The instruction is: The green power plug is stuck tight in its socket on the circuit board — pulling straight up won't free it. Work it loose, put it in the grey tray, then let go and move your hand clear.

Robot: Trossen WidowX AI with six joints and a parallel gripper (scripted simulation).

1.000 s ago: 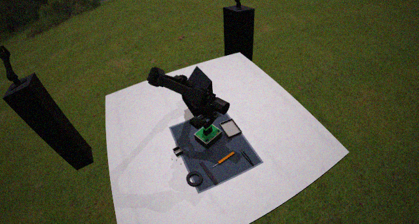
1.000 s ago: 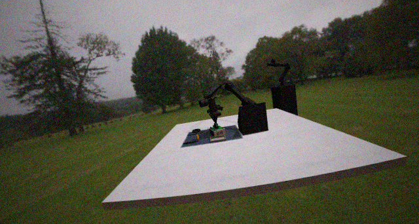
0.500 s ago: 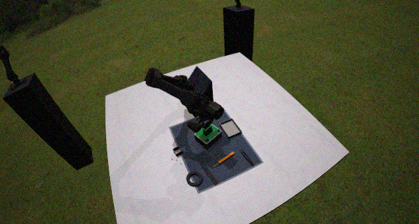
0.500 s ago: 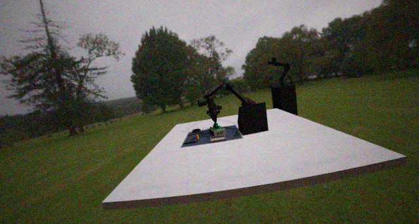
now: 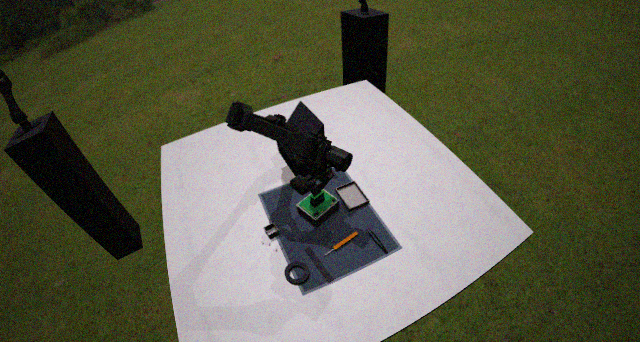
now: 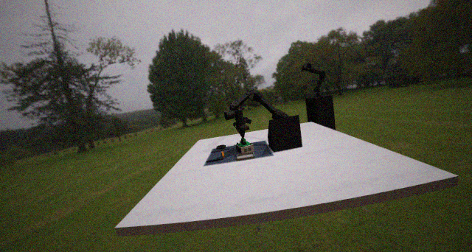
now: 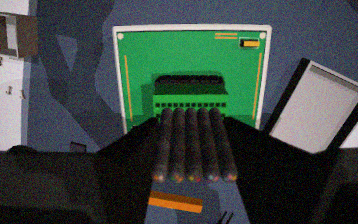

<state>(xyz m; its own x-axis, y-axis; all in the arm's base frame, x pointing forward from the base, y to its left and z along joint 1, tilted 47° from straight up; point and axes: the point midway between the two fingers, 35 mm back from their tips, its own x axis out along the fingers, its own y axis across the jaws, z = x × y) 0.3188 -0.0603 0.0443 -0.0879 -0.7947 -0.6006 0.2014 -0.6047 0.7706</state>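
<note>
My gripper tip is now 20 mm above the green power plug. Round my gripper tip: grey tray 140 mm to the left, 110 mm below, 20 mm ahead; then dark bar 190 mm ahead, 120 mm to the right, 110 mm below; then dark blue mat 110 mm below, 50 mm ahead, 10 mm to the right.
</note>
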